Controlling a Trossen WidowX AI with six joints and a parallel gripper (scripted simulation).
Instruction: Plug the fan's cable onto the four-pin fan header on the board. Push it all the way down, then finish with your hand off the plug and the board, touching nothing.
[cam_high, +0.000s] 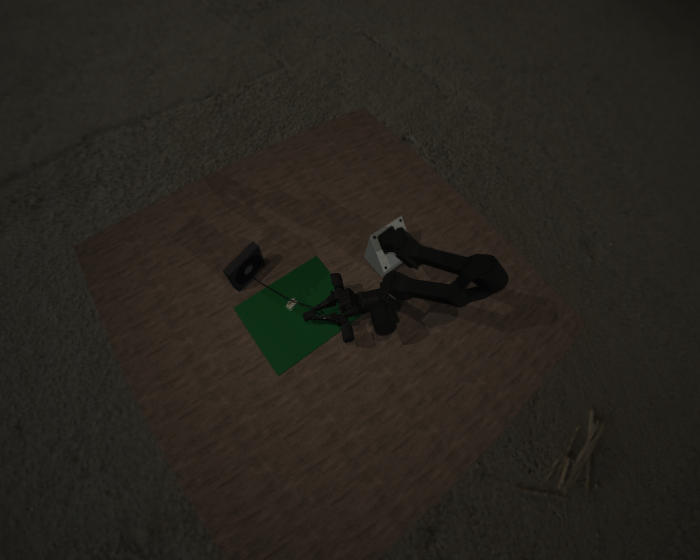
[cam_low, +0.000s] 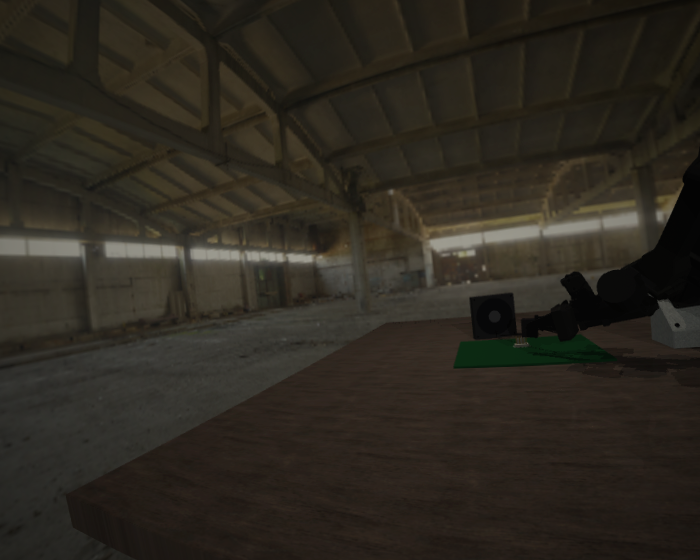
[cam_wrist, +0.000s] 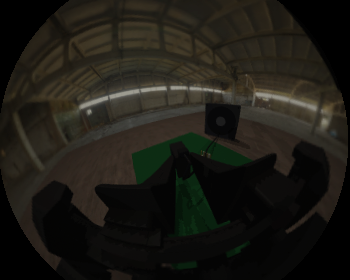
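The green board lies 10 mm ahead of my gripper tip, 50 mm to the right of it and 80 mm below it. The rest, counted from my gripper tip: black plug 10 mm ahead, 10 mm below; then black fan 60 mm ahead, 230 mm to the right, 10 mm below; then pale four-pin fan header 10 mm ahead, 80 mm to the right, 70 mm below.
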